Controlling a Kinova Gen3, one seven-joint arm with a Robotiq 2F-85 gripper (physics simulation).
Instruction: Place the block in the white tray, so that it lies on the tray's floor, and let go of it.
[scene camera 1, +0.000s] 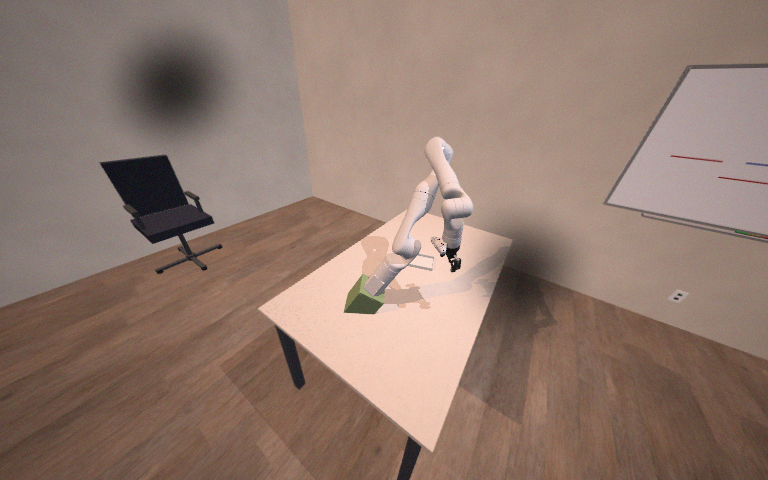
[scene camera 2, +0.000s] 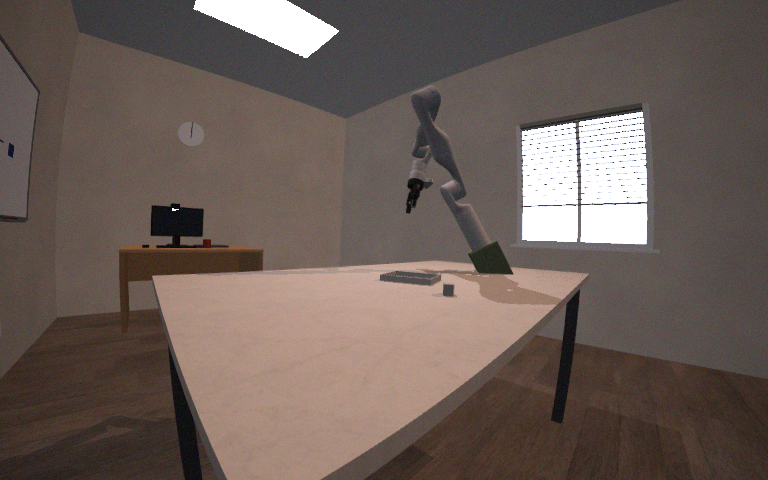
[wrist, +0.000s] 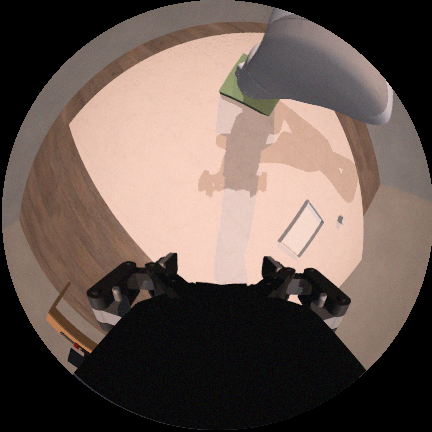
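Pixels of known places: gripper, fingertip midpoint: (scene camera 1: 447, 263) (scene camera 2: 410, 210) (wrist: 219, 264); arm's base, origin of the base link: (scene camera 1: 373, 287) (scene camera 2: 481, 247) (wrist: 256, 82).
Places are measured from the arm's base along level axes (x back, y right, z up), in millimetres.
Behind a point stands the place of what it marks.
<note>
A small grey block (scene camera 2: 448, 289) {x -606, y -115, z -95 mm} (wrist: 340, 219) {x -577, y -98, z -91 mm} stands on the table, outside the tray and a short way from it. In the first scene view the block does not show. The white tray, a shallow rectangle with grey-looking walls (scene camera 1: 433, 263) {x -460, y 174, z -94 mm} (scene camera 2: 408, 279) {x -512, y 63, z -99 mm} (wrist: 312, 240), lies on the table. In the wrist view its floor shows bare. My gripper (scene camera 1: 455, 264) {x -159, y 288, z 156 mm} (scene camera 2: 411, 207) {x -159, y 288, z 156 mm} (wrist: 219, 264) {x -159, y 288, z 156 mm} is open and empty, with its fingers wide apart. It hangs high above the table, apart from both tray and block. In the wrist view both lie beyond the right finger.
The light table (scene camera 1: 385, 356) {x 211, y 181, z -112 mm} (scene camera 2: 317, 350) {x -1033, y -140, z -111 mm} (wrist: 150, 125) {x 96, y 241, z -111 mm} carries a green wedge-shaped base (scene camera 1: 362, 302) {x 77, y -12, z -32 mm} (scene camera 2: 491, 259) {x -43, y -60, z -50 mm} (wrist: 250, 102) {x -33, y 40, z -28 mm}, from which the arm leans up. The arm's shadow falls on the table. A black chair (scene camera 1: 164, 209) stands on the floor. A desk with a monitor (scene camera 2: 176, 220) stands by the wall.
</note>
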